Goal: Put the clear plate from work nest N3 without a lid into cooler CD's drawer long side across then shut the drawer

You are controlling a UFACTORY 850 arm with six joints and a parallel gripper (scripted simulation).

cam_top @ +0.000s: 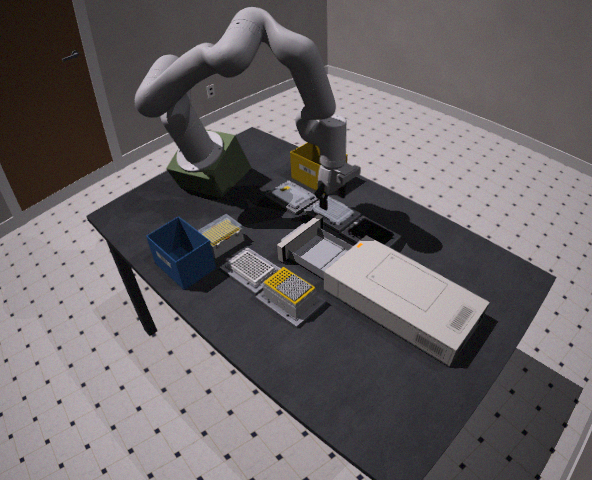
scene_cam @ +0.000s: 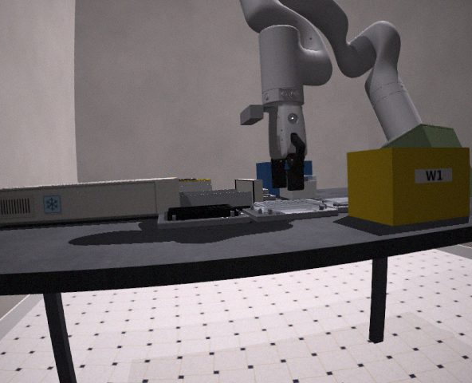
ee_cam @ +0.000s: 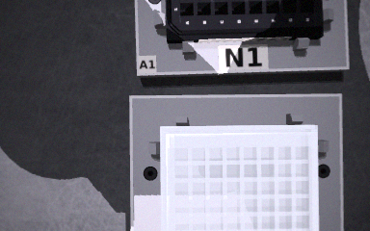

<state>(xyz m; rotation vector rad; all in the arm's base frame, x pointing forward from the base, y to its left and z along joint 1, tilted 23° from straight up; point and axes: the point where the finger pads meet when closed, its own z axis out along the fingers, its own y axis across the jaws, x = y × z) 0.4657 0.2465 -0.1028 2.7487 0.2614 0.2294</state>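
My gripper is now 40 mm above the clear plate. Also, from my hand: n3 label: 70 mm behind, 10 mm to the right, 50 mm below; then pale flat piece: 170 mm behind, 50 mm to the right, 40 mm below; then black plate: 170 mm ahead, 20 mm to the left, 40 mm below.
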